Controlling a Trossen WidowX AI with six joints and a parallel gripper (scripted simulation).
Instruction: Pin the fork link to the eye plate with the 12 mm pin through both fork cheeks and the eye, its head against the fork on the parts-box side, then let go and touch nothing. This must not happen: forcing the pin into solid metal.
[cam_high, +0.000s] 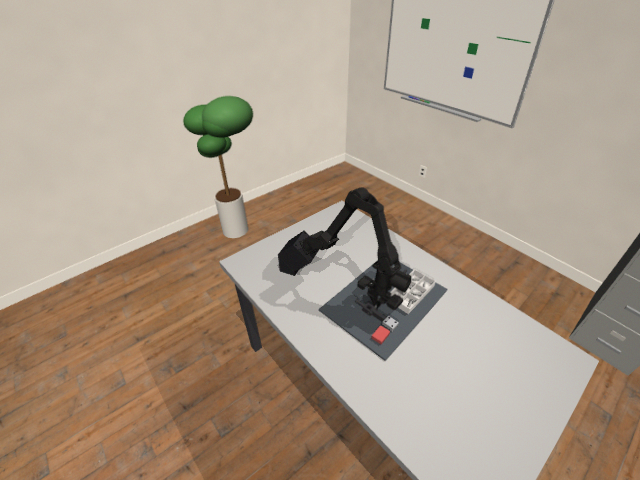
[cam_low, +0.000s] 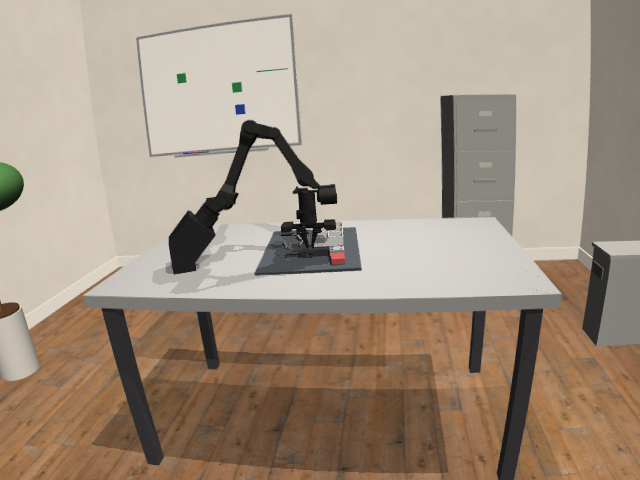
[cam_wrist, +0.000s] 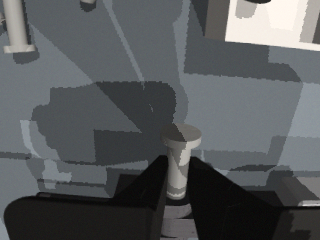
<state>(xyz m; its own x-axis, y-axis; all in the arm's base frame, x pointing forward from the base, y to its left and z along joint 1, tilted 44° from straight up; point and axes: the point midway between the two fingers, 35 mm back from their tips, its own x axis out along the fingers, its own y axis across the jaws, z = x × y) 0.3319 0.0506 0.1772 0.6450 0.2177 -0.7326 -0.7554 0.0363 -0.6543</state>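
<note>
The grey headed pin lies 3 cm below my hand and 1 cm to the right of it. Round my hand: mat: 6 cm to the left, 5 cm below, 1 cm behind; small grey block: 10 cm ahead, 3 cm below, 2 cm to the right; eye plate: 3 cm to the right, 3 cm below, 2 cm ahead.
</note>
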